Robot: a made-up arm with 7 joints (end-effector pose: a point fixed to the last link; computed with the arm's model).
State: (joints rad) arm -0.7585 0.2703 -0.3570 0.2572 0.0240 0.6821 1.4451
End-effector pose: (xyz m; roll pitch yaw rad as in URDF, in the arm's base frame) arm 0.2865 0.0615 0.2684 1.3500 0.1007 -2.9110
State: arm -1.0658 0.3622 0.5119 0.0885 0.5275 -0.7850 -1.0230
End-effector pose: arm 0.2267 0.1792 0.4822 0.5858 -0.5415 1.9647
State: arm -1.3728 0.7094 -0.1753 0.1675 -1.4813 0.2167 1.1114
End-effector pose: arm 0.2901 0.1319 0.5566 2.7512 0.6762 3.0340
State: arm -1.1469 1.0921 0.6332 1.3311 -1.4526 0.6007 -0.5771
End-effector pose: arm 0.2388 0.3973 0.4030 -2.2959 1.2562 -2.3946
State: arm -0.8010 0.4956 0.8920 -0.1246 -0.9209 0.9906 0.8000
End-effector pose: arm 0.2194 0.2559 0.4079 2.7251 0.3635 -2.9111
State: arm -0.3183 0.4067 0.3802 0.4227 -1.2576 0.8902 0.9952
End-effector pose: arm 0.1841 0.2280 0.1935 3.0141 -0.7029 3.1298
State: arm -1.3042 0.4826 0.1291 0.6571 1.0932 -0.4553 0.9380
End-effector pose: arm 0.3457 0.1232 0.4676 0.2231 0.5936 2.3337
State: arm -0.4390 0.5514 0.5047 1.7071 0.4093 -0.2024 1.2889
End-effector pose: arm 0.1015 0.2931 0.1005 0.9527 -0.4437 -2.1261
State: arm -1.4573 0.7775 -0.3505 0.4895 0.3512 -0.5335 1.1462
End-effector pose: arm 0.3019 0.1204 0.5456 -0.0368 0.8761 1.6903
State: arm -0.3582 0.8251 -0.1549 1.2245 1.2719 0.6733 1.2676
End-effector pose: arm 0.1185 0.3871 0.2006 -0.6652 -0.1608 -2.4171
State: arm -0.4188 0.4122 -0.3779 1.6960 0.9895 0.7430 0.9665
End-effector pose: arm 0.0631 0.2777 0.0957 -0.8583 -0.6378 -1.7673
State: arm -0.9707 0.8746 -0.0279 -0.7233 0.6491 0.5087 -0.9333
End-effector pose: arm 0.1298 0.1527 0.5287 0.6541 -0.6271 2.3754
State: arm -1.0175 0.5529 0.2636 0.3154 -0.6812 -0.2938 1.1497
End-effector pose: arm 0.2902 0.2099 0.4580 2.9561 0.8152 -2.1604
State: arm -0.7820 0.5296 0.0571 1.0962 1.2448 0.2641 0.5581
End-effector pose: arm 0.2777 0.2421 0.2307 0.3373 -0.6684 -2.7686
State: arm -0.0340 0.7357 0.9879 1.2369 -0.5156 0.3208 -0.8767
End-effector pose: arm -0.0516 0.4089 0.1899 2.9481 0.0965 3.1183
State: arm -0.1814 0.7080 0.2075 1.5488 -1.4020 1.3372 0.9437
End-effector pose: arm 0.0014 0.3149 0.1344 -0.6832 -1.1821 1.0488
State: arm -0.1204 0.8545 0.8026 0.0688 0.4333 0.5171 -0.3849
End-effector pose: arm 0.1041 0.3573 0.3934 1.4310 -0.5745 -3.0712
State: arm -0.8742 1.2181 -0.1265 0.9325 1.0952 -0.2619 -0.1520
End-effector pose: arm 0.2464 0.3490 0.4432 -0.1399 -1.0072 -2.4501
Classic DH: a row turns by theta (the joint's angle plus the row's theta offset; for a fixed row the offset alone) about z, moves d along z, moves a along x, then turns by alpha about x. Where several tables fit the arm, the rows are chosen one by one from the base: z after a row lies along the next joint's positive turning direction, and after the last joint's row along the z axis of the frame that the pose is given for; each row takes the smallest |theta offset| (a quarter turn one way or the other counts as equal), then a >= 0, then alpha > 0; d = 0 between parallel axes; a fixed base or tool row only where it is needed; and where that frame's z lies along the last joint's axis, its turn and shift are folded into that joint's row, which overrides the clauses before.
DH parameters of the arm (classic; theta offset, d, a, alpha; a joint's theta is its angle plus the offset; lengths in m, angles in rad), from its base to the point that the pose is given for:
base (fixed): -0.071 0.4323 -0.0321 -1.3004
joint 1: -1.3111 0.079 -0.0067 -1.5708
joint 2: 1.2915 0.0348 -0.02 1.5708
joint 3: -1.5708 -0.2377 0.007 1.5708
joint 4: 1.5708 0 0.0078 -1.5708
joint 5: 0 0.1309 0.0049 1.5708
joint 6: 1.5708 0.02 0.0631 1.5708
joint 7: -0.9298 0.0006 -0.0145 -2.0137
tool (fixed): 2.8264 -0.0216 0 0

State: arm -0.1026 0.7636 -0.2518 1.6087 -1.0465 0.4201 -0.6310
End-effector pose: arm -0.0571 0.3948 0.1805 -3.0186 -0.7426 2.8562
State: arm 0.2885 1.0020 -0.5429 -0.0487 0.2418 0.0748 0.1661
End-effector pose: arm 0.0363 0.2372 0.2270 2.1874 -0.9600 1.5769
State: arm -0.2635 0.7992 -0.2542 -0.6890 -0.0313 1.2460 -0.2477
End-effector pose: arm 0.1445 0.1890 0.3455 2.2062 -0.7377 1.9445
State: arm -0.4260 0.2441 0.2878 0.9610 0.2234 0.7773 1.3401
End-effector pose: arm 0.1569 0.1969 0.0949 0.7029 -0.6420 -1.8926
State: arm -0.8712 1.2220 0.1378 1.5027 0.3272 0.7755 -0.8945
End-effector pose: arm 0.1404 0.4603 0.4162 2.9843 -0.8630 2.6073
